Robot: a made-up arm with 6 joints.
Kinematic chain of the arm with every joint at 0, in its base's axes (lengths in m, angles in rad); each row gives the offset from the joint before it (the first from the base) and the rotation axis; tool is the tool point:
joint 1: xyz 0 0 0.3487 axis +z
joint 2: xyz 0 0 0 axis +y
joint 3: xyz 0 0 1.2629 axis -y
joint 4: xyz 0 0 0 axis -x
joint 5: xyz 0.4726 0 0 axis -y
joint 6: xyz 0 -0.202 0 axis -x
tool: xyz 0 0 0
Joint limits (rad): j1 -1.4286..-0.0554 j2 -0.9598..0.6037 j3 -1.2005..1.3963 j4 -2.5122..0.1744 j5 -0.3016..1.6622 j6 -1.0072..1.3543
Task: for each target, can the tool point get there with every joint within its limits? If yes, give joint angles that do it. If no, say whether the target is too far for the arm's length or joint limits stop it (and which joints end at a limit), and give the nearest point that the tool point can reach.
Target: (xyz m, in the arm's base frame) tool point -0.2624 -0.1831 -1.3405
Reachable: no: joint limits stop it (at a limit: joint 1, joint 2, joint 3) | nearest point -0.6235 0.0161 0.7652 | short by 2.146 m
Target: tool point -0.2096 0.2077 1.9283
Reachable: yes | joints -0.7575 -0.4535 0.9945 -1.6050 0.1975 -0.7673
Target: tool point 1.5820 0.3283 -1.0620
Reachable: no: too far | nearest point 0.8854 0.0324 0.9086 | short by 2.111 m
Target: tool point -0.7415 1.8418 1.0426
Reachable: no: too far | nearest point -0.5256 1.3056 1.3826 | short by 0.671 m
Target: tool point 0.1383 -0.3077 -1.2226
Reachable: no: joint limits stop it (at a limit: joint 2) | nearest point 0.2636 -0.5865 0.8798 | short by 2.124 m
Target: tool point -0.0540 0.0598 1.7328
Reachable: yes | joints -0.7212 -0.4370 0.4522 -1.6165 0.5485 -0.5549
